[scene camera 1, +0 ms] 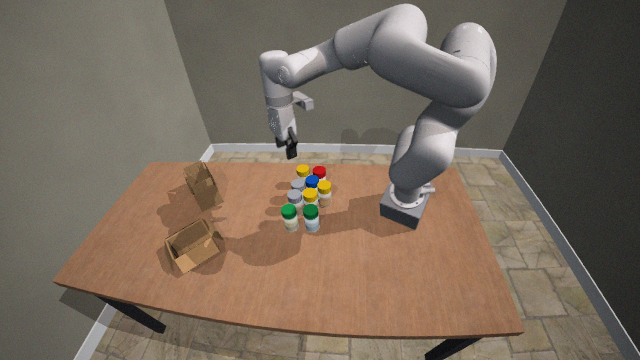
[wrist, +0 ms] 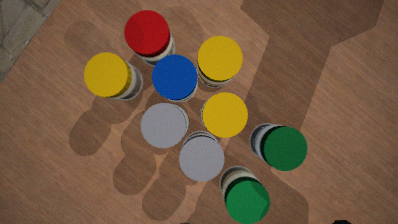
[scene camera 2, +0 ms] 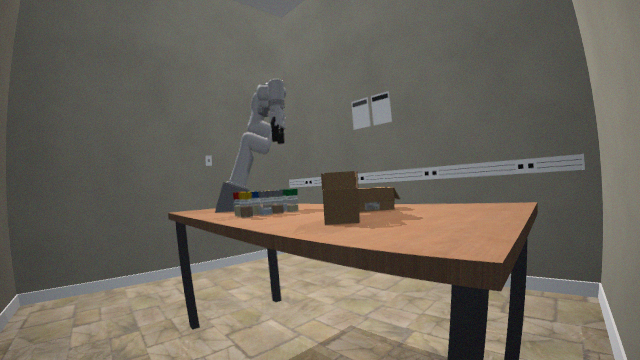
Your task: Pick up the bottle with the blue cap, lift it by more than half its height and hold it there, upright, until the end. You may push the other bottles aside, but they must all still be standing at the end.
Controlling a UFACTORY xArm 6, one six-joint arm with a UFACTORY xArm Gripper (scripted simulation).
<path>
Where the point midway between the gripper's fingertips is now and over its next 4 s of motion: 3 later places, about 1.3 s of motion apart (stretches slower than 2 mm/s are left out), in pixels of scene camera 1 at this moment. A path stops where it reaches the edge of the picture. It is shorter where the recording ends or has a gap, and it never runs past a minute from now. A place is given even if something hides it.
My gripper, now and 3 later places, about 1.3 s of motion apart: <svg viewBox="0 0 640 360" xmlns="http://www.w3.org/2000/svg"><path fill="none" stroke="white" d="M286 152L315 153L329 175L330 189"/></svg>
</path>
